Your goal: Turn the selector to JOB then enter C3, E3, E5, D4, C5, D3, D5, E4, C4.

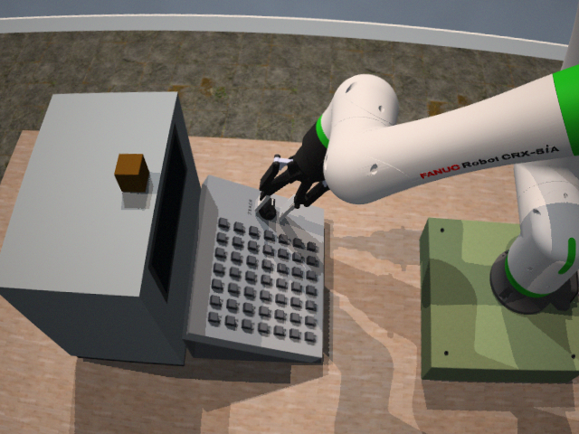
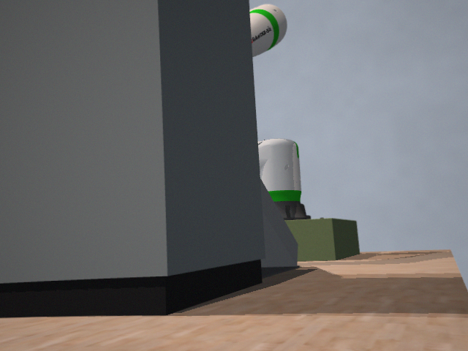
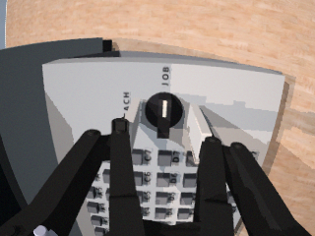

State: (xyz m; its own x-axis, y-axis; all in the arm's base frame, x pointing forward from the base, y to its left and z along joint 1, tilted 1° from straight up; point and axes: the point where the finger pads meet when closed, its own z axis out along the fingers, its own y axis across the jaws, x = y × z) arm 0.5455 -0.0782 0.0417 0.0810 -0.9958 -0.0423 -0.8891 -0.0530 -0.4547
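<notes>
The black selector knob is 1 cm ahead of my hand and 2 cm below it. Also, from my hand: grey keypad: 2 cm ahead, 12 cm to the left, 7 cm below; then C3 key: 2 cm ahead, 20 cm to the left, 2 cm below.
</notes>
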